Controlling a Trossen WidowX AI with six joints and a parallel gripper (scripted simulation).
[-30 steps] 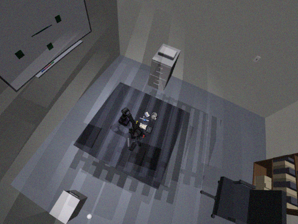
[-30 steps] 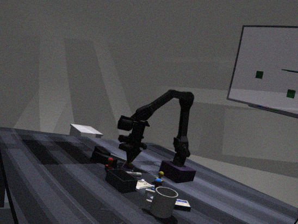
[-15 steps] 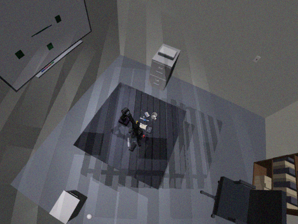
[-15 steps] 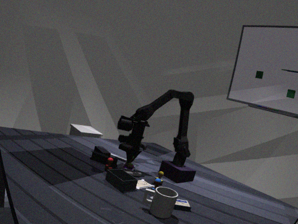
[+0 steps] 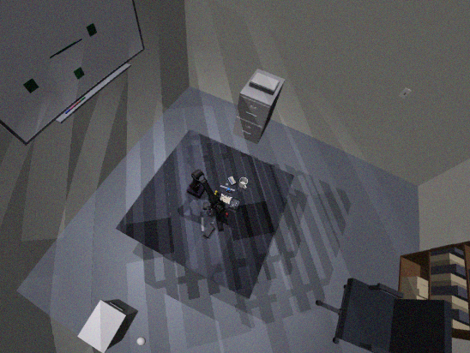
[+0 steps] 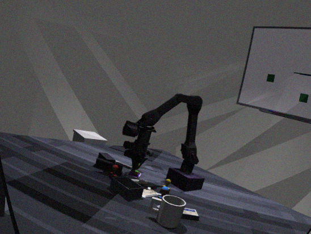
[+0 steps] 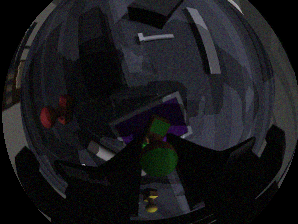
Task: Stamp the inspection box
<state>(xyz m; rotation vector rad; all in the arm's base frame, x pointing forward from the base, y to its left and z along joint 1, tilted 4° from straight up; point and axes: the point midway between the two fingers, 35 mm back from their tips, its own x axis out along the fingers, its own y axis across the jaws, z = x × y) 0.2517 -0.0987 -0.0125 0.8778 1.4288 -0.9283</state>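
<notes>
The green-knobbed stamp lies right at my gripper tip. From my gripper tip the other things lie so: dark box 10 cm ahead, 8 cm to the right, 2 cm below; purple ink pad 3 cm below; red-knobbed stamp 13 cm ahead, 2 cm to the left, 2 cm below.
</notes>
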